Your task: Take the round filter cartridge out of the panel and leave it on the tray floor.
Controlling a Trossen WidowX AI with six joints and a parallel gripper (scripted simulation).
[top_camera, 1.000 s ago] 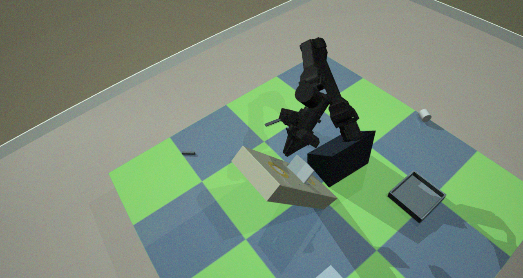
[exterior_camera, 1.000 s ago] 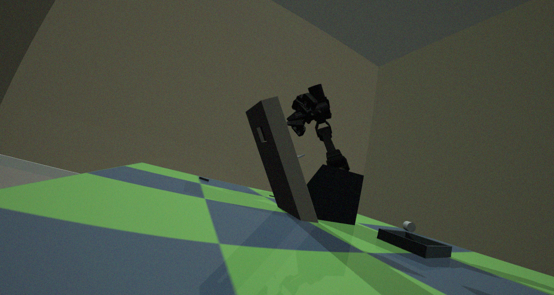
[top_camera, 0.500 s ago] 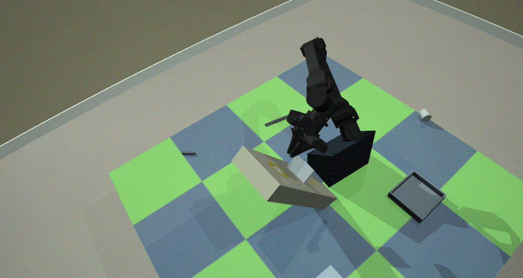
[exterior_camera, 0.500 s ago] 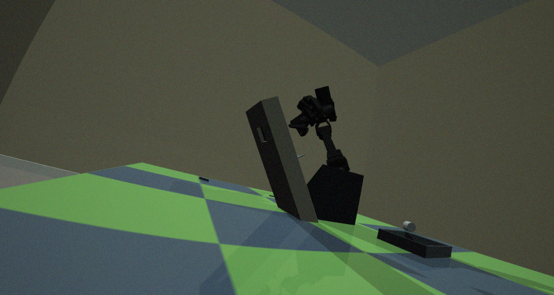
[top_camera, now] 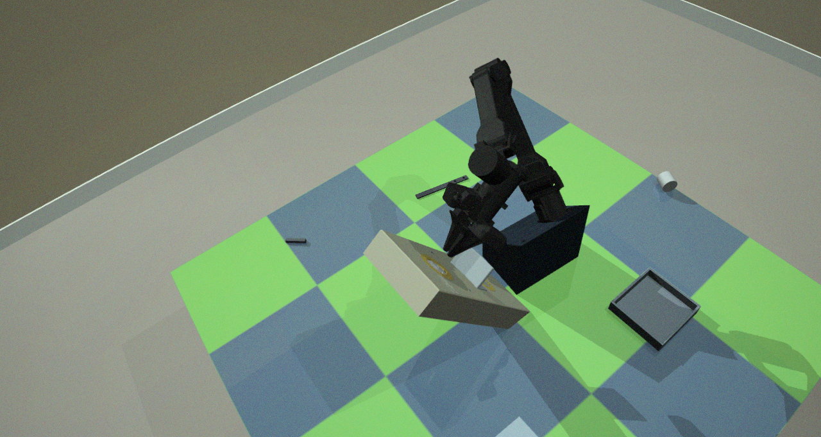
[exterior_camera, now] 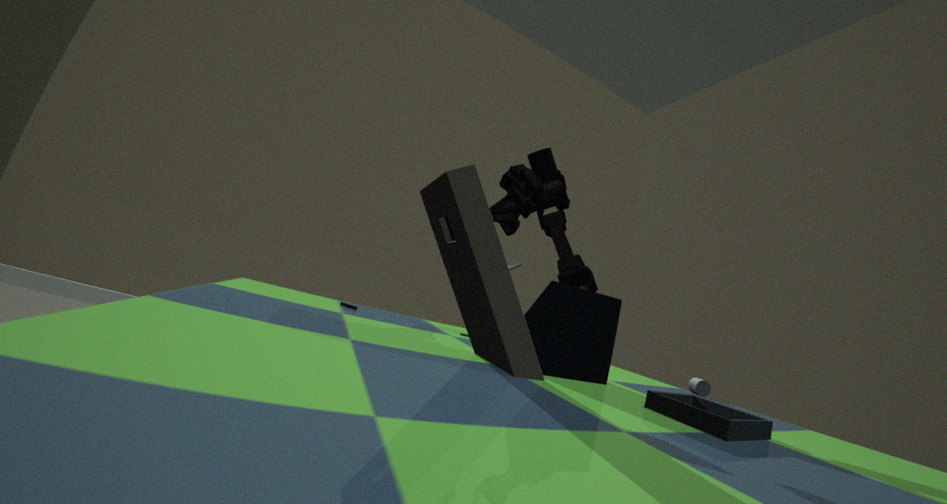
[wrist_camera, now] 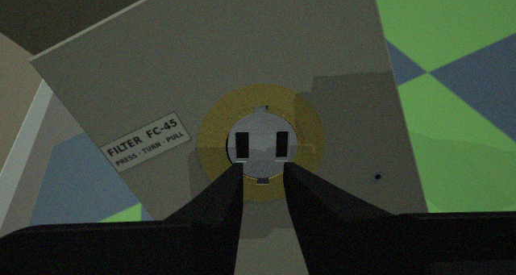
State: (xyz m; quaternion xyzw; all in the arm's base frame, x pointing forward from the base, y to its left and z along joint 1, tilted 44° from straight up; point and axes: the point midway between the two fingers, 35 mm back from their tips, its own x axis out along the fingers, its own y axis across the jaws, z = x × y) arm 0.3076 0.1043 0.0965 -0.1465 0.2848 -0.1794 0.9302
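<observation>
My gripper tip is 40 mm short of the grey round filter cartridge and 30 mm above it. Round my gripper tip: dark tray (400 mm behind, 270 mm to the left, 290 mm below); pale grey flap (60 mm behind, 120 mm below); short black piece (190 mm ahead, 490 mm to the right, 300 mm below).
</observation>
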